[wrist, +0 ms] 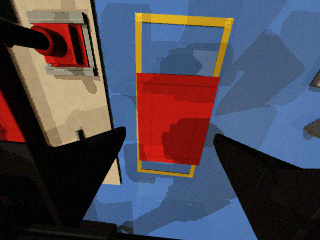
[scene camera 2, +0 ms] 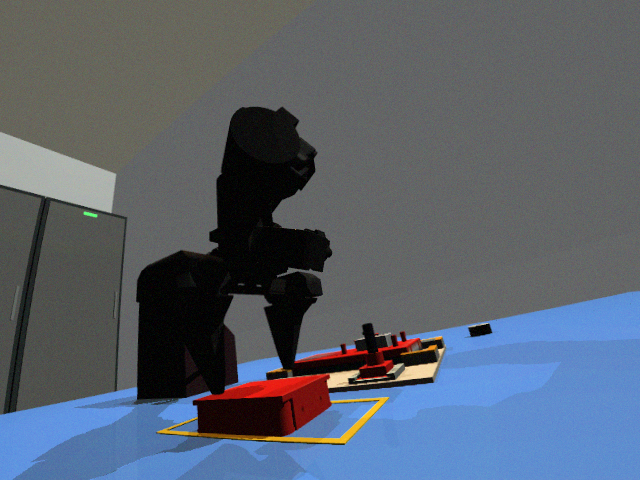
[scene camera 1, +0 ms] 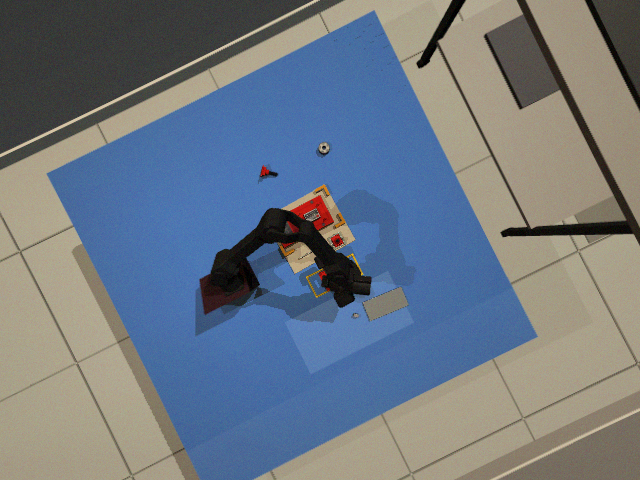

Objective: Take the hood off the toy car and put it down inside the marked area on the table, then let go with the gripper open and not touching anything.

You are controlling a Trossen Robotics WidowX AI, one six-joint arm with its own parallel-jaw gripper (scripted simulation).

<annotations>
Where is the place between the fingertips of my gripper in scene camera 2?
258, 380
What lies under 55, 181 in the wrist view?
My gripper.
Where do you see a red toy car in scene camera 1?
At 317, 202
</annotations>
